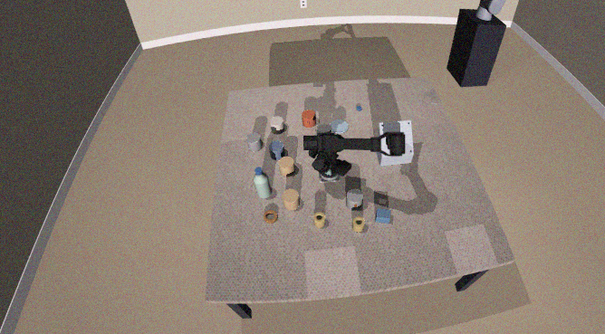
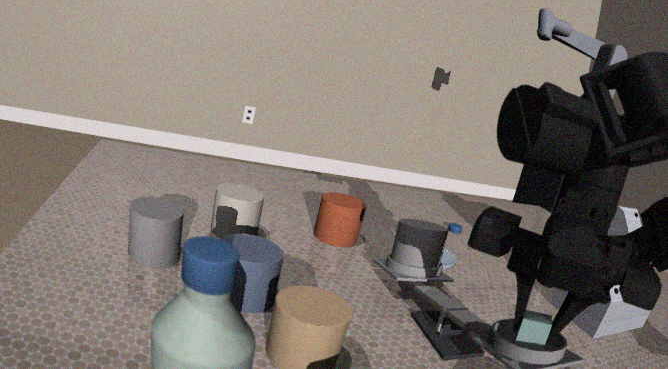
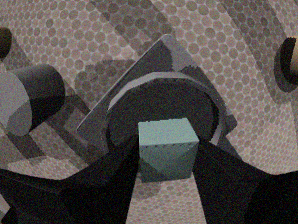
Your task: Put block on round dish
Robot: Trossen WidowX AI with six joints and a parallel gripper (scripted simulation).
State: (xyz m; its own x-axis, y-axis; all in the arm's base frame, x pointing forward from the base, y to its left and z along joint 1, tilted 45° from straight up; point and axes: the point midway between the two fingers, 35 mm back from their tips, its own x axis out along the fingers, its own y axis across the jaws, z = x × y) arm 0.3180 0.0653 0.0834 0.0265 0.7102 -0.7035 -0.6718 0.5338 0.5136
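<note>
The round light-blue dish lies 110 mm behind my gripper tip, 350 mm to the right of it and 80 mm below it. The rest, counted from my gripper tip: grey balance (120 mm to the right, 50 mm below); then blue cup (210 mm ahead, 210 mm to the right, 50 mm below); then blue block (200 mm behind, 220 mm to the left, 60 mm below).
</note>
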